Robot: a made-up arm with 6 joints. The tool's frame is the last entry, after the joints.
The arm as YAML. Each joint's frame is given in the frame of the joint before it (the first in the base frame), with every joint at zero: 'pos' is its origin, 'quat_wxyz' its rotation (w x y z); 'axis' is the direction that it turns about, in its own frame. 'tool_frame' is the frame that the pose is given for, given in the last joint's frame.
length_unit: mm
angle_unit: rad
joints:
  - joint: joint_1
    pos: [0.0, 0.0, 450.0]
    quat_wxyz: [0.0, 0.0, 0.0, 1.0]
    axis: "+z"
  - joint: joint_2
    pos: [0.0, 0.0, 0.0]
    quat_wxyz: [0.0, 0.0, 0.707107, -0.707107]
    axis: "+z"
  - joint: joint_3
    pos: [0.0, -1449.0, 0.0]
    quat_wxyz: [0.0, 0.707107, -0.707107, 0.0]
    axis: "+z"
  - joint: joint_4
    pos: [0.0, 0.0, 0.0]
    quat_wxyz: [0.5, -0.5, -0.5, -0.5]
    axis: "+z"
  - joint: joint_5
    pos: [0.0, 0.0, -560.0]
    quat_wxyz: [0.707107, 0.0, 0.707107, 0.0]
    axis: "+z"
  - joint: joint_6
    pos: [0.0, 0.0, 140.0]
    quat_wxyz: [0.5, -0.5, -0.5, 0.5]
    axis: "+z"
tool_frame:
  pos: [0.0, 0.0, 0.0]
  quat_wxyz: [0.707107, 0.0, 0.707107, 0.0]
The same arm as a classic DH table. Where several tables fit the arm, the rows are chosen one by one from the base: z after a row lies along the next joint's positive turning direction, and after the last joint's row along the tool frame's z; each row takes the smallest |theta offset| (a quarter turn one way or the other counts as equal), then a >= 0, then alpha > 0; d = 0 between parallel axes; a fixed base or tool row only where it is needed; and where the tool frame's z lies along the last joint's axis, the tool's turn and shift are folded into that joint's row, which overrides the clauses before.
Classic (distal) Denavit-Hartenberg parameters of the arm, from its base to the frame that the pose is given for. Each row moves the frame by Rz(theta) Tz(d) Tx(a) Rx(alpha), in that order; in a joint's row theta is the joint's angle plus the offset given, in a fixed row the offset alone. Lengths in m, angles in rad.
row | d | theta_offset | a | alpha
joint_1 | 0.45 | 0 | 0 | -1.5708
joint_2 | 0 | -1.5708 | 1.449 | 3.1416
joint_3 | 0 | 0 | 0 | -1.5708
joint_4 | -0.56 | 0 | 0 | 1.5708
joint_5 | 0.14 | 0 | 0 | -1.5708
joint_6 | 0 | 1.5708 | 0 | 1.5708
tool (fixed) | 0 | -1.5708 | 0 | 0

